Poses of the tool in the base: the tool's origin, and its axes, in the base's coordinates. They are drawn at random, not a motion.
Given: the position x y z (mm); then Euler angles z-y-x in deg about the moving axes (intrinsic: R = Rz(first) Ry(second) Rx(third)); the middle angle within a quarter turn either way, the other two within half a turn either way.
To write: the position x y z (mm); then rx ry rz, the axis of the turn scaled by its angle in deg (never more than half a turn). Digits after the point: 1 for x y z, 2 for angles.
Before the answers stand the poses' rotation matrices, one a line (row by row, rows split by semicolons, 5 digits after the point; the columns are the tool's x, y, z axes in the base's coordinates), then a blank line. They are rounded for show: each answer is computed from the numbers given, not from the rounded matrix.
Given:
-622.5 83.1 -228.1 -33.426 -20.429 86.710
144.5 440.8 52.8 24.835 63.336 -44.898
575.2 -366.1 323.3 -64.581 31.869 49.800
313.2 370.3 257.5 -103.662 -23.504 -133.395
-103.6 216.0 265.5 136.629 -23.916 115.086
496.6 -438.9 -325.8 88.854 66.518 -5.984
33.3 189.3 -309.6 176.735 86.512 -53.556
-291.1 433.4 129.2 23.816 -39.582 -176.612
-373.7 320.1 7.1 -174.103 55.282 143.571
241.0 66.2 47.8 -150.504 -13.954 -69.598
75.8 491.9 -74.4 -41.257 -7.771 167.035
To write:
0.78211 -0.25922 -0.56667; -0.51621 0.23986 -0.82219; 0.34905 0.93556 0.05378
0.40726 -0.86997 0.27803; 0.18848 0.37792 0.90645; -0.89365 -0.31675 0.31788
0.36453 0.75607 -0.54358; -0.76704 -0.08718 -0.63565; -0.52798 0.64866 0.54816
-0.21660 -0.73603 0.64136; -0.89109 -0.11932 -0.43787; 0.39881 -0.66635 -0.63002
-0.66451 0.55805 0.49700; 0.62776 0.05607 0.77639; 0.40540 0.82791 -0.38758
0.00797 -0.99626 -0.08599; 0.39838 -0.07571 0.91409; -0.91719 -0.04154 0.39629
-0.06074 0.76781 -0.63779; 0.00347 -0.63880 -0.76936; -0.99815 -0.04894 0.03614
0.70508 0.43754 0.55804; 0.31121 -0.89804 0.31091; 0.63718 -0.04555 -0.76937
-0.56652 -0.56819 0.59684; -0.05851 0.75019 0.65863; -0.82197 0.33821 -0.45825
-0.84470 -0.02508 0.53464; -0.47783 -0.41470 -0.77440; 0.24114 -0.90961 0.33832
0.74486 -0.66543 -0.04889; -0.65338 -0.71259 -0.25555; 0.13521 0.22230 -0.96556

-622.5 83.1 -228.1 77.25 -40.24 -11.29
144.5 440.8 52.8 -53.31 51.06 46.13
575.2 -366.1 323.3 61.24 -0.74 -72.63
313.2 370.3 257.5 -105.32 111.80 -71.47
-103.6 216.0 265.5 72.06 128.11 97.49
496.6 -438.9 -325.8 -55.60 48.36 81.15
33.3 189.3 -309.6 94.90 47.47 -100.68
-291.1 433.4 129.2 -155.79 -34.59 -55.21
-373.7 320.1 7.1 -26.94 119.29 42.85
241.0 66.2 47.8 -39.83 86.46 -133.37
75.8 491.9 -74.4 154.07 -59.36 3.89

